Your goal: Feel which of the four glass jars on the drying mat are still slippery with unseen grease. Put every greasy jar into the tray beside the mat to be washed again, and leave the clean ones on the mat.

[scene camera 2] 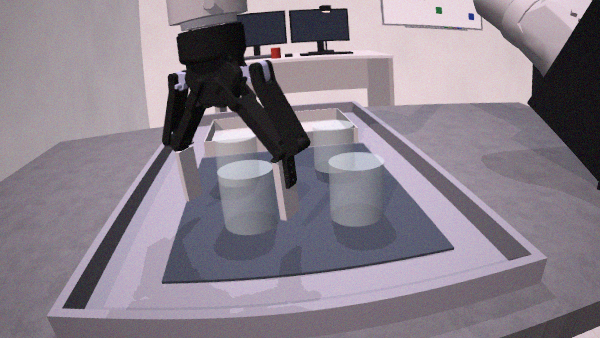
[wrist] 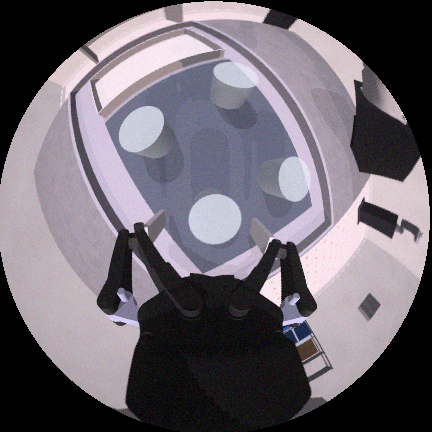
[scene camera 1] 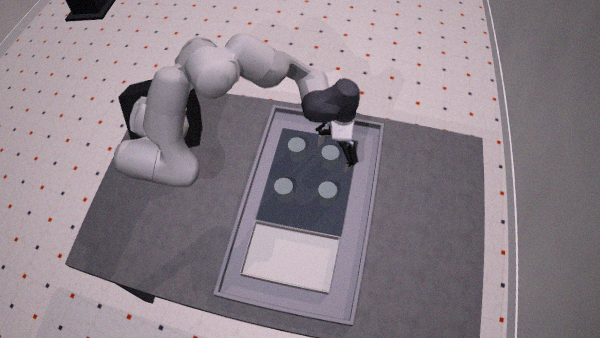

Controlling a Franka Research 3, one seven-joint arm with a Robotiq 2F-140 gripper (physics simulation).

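My gripper (scene camera 1: 334,154) (scene camera 2: 238,207) (wrist: 208,221) is open, its pale finger pads on either side of one upright glass jar (scene camera 1: 330,152) (scene camera 2: 247,200) (wrist: 215,219), tips below its top. The right finger looks close to the glass in scene camera 2; I cannot tell if it touches. A second jar (scene camera 1: 296,144) (scene camera 2: 356,192) (wrist: 294,179), a third jar (scene camera 1: 327,189) (scene camera 2: 235,145) (wrist: 142,129) and a fourth jar (scene camera 1: 283,186) (scene camera 2: 332,142) (wrist: 235,75) stand on the dark mat (scene camera 1: 305,220) (scene camera 2: 310,260) (wrist: 185,90). The white tray (scene camera 1: 290,257) (scene camera 2: 210,148) (wrist: 155,55) holds no jar. Grease cannot be seen.
A low-walled lilac frame (scene camera 1: 367,225) (scene camera 2: 300,317) surrounds the mat and the tray on the grey table (scene camera 1: 430,225). The tray has low walls and lies along one end of the mat. The black arm mount (wrist: 382,145) stands off to the side, outside the frame.
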